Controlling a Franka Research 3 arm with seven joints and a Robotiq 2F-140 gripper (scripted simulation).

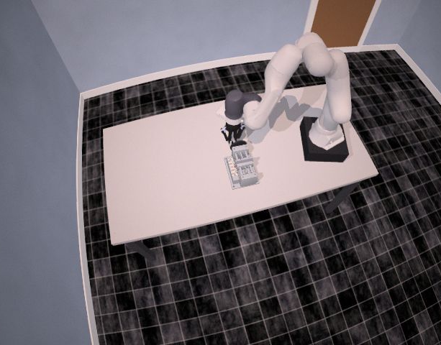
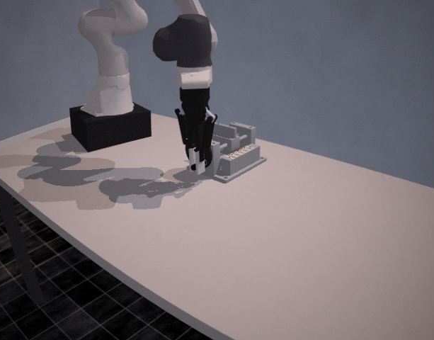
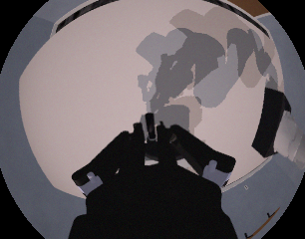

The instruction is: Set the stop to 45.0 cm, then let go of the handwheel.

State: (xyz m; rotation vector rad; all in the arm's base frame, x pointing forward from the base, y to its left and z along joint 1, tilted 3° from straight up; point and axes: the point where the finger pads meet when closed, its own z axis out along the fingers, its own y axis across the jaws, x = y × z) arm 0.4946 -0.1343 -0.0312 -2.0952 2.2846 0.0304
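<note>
My gripper is now 15 cm to the right of the grey stop fixture and 2 cm below it. The rest, counted from my hand: black handwheel (2 cm to the left, 1 cm below, 1 cm behind).
</note>
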